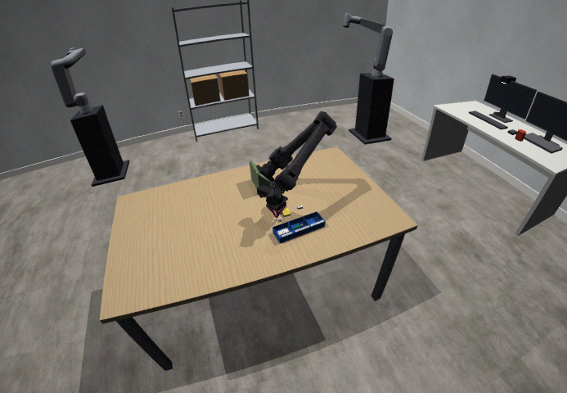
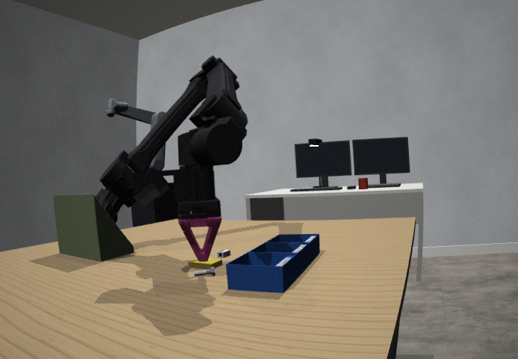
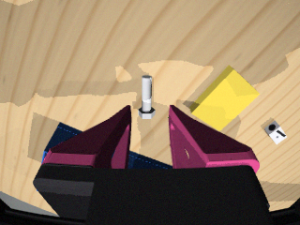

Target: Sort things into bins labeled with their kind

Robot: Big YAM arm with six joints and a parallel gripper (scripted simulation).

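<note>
Right now the bolt is 3 cm below my hand and 1 cm ahead of it. From my hand the other things lie so: blue three-part bin: 11 cm ahead, 8 cm to the left, 2 cm below; yellow block: 6 cm to the left, 4 cm behind, 3 cm below; green battery: 10 cm ahead, 8 cm to the left, 2 cm below.
</note>
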